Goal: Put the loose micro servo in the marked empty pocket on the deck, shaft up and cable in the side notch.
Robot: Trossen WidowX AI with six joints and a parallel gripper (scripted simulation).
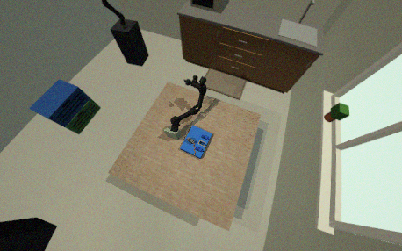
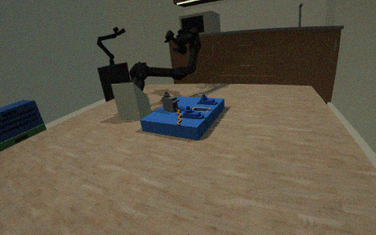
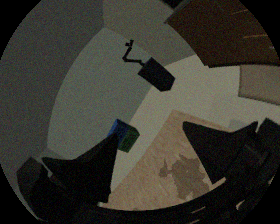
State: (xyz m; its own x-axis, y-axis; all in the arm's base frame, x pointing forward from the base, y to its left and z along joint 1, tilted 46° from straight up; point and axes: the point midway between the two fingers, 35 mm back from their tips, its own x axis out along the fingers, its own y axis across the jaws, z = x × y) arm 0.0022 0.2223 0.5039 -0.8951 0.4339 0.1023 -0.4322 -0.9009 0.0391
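The blue deck lies 23 cm ahead of my gripper tip, 55 cm to the right of it and 28 cm below it.
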